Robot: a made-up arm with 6 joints. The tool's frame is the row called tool.
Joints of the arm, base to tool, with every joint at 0 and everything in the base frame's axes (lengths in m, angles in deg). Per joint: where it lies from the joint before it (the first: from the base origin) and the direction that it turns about. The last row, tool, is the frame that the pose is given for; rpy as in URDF.
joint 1: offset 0 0 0.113 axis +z
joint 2: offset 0 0 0 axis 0.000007 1 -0.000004
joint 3: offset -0.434 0 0.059 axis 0.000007 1 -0.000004
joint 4: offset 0.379 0 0.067 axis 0.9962 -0.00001 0.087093
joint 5: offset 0 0 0 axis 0.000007 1 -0.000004
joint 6: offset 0.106 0 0.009 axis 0.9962 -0.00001 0.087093
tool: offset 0 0 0 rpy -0.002 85.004 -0.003
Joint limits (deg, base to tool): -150..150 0..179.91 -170..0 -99.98..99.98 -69.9..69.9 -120..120
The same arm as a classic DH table. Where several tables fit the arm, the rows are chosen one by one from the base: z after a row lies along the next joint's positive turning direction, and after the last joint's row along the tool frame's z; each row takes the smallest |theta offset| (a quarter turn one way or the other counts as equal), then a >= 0, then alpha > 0; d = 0 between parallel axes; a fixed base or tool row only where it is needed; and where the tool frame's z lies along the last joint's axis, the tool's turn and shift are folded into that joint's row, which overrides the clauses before.
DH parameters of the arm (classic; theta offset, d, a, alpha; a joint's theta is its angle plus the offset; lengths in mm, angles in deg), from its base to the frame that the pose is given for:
joint 1: 0.00 113.0 0.0 -90.00
joint 2: 7.74 0.0 -438.0 0.00
joint 3: 77.26 0.0 -33.7 90.00
joint 4: 0.00 383.4 0.0 -90.00
joint 5: 0.00 0.0 0.3 90.00
joint 6: 0.00 106.4 0.0 0.00
Joint limits (deg, base to tool): -150.00..150.00 0.00..179.91 -170.00..0.00 -99.98..99.98 -69.90..69.90 -120.00..120.00

